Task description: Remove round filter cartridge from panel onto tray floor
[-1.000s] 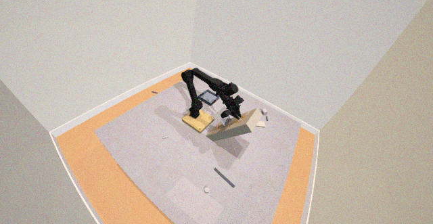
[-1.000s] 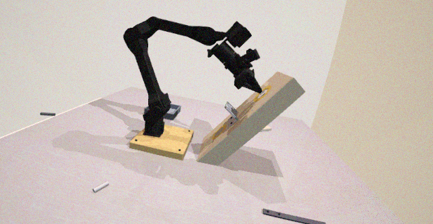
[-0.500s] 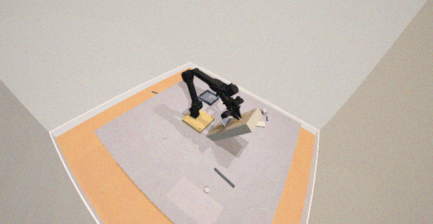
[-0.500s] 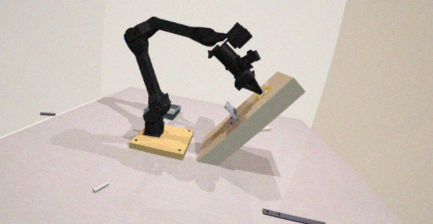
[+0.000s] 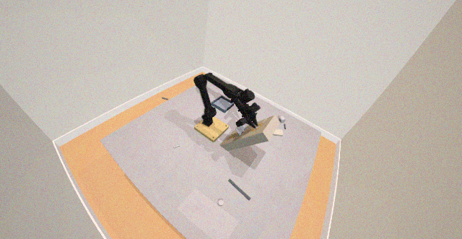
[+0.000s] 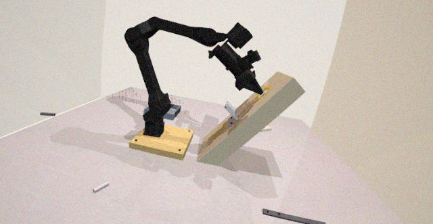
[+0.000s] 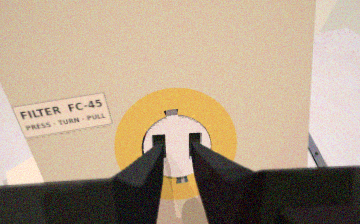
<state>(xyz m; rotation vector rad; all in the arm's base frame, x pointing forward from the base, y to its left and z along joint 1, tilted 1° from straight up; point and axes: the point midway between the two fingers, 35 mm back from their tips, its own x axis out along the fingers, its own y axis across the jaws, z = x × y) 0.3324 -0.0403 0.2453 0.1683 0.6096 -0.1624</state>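
Right now the filter cartridge is 2 cm ahead of my gripper tip and 1 cm below it. Also, from my gripper tip: tray: 38 cm behind, 33 cm to the left, 24 cm below; service panel: 9 cm below, 3 cm behind.
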